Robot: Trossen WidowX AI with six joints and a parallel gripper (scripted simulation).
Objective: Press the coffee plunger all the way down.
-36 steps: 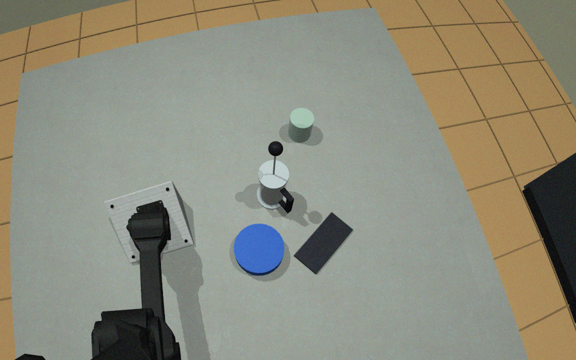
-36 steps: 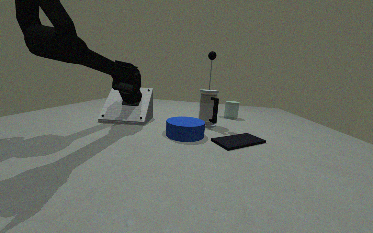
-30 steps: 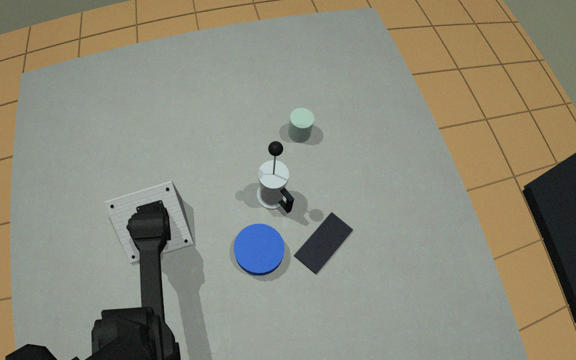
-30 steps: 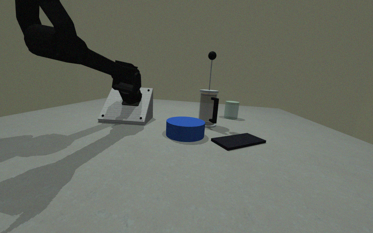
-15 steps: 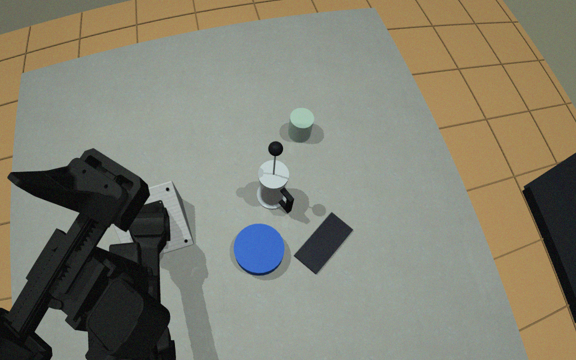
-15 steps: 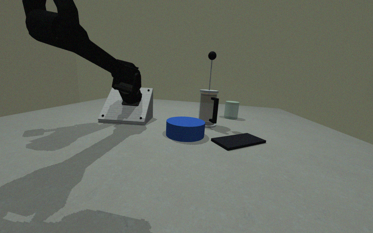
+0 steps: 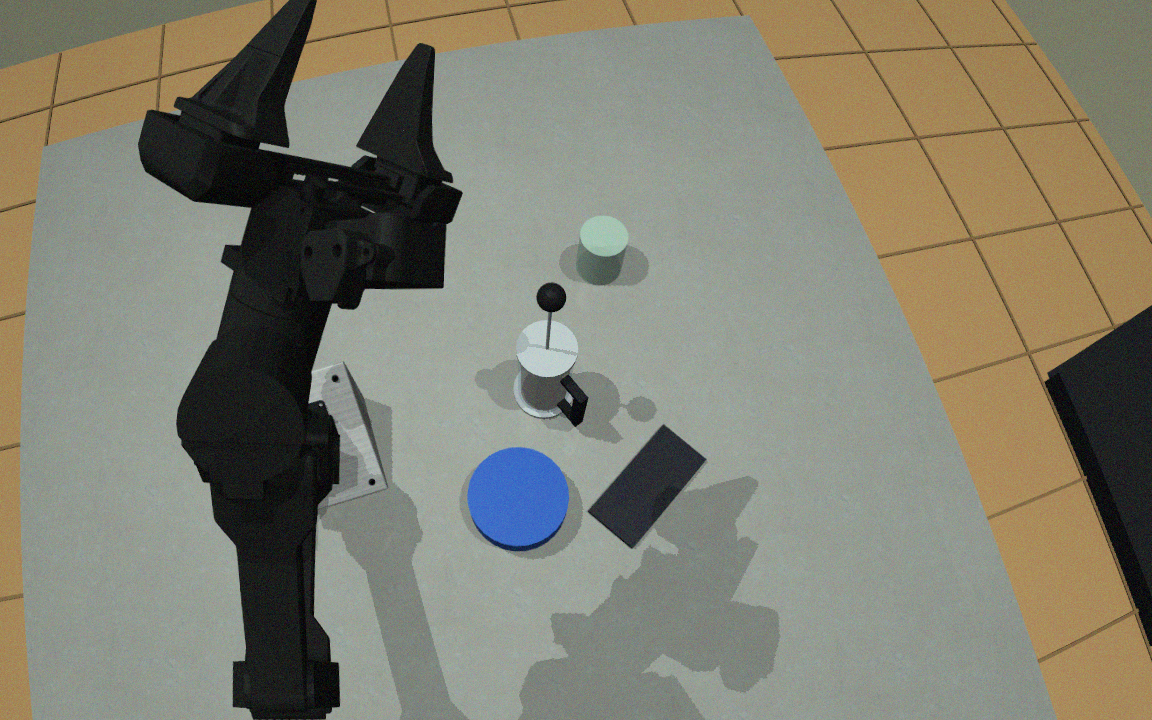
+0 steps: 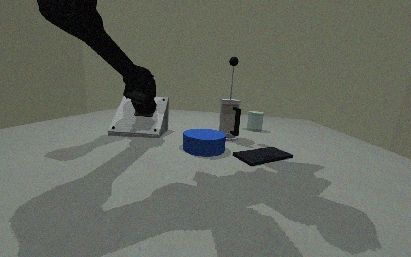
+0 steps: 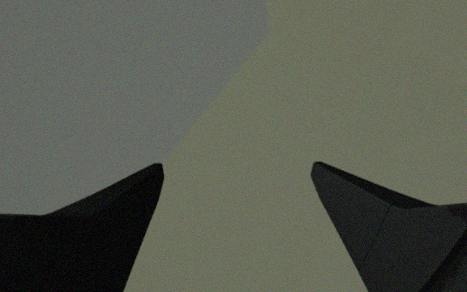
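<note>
Now: gripper tip 12 cm short of the coffee press and 52 cm above it. Round my gripper tip: dark flat slab (20 cm ahead, 15 cm to the right, 65 cm below); then pale green cylinder (25 cm ahead, 17 cm to the left, 61 cm below).
</note>
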